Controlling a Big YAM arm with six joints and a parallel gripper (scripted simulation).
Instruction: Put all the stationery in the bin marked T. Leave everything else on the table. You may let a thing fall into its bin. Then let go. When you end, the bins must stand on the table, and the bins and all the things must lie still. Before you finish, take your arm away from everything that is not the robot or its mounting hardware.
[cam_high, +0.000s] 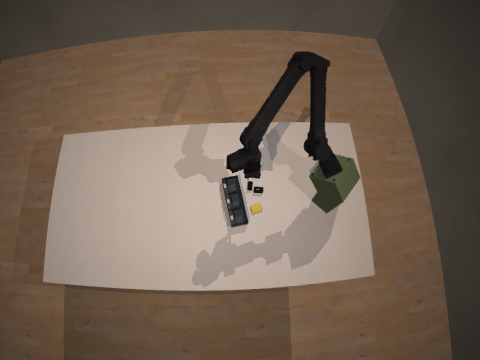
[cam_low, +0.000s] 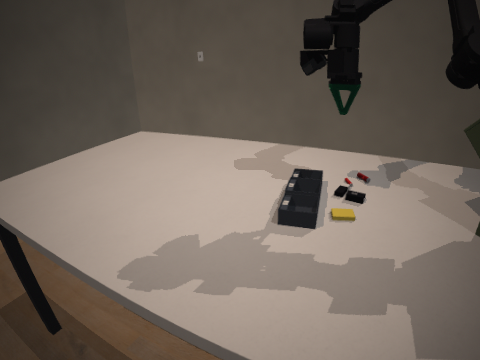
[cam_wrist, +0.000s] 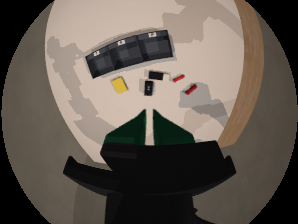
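The three joined bins lies 20 cm below my hand, 9 cm ahead of it and 4 cm to the left of it. Round my hand: black item: 22 cm below, 3 cm to the right, 2 cm behind; yellow block: 22 cm below, 11 cm to the left.
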